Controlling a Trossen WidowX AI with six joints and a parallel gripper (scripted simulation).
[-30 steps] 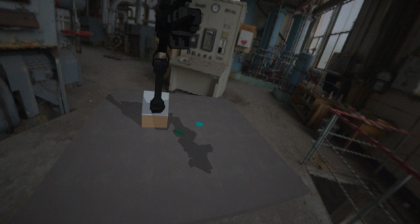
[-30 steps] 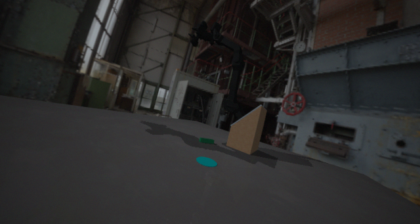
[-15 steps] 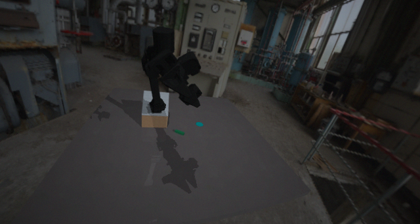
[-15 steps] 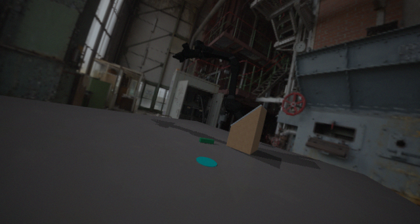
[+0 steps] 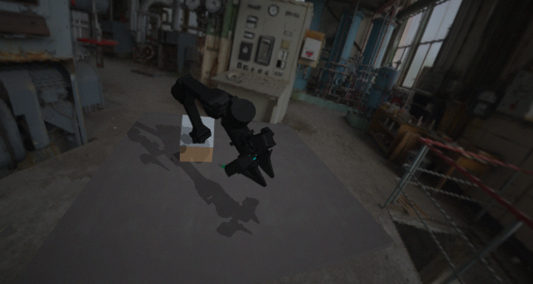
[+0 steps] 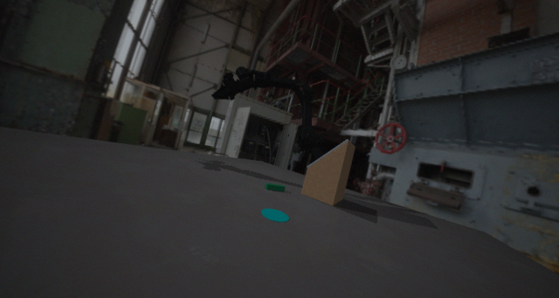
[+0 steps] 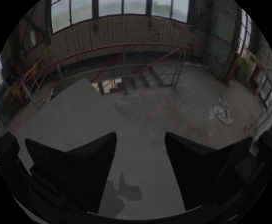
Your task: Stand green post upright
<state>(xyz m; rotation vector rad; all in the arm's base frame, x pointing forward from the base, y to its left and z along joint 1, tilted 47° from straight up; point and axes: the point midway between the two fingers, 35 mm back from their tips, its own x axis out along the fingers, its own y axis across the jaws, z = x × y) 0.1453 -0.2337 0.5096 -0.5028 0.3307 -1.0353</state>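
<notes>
My gripper tip is now 45 cm to the right of the green post and 29 cm above it. From my gripper tip the other things lie so: cyan circle 56 cm to the left, 30 cm below, 18 cm ahead.
</notes>
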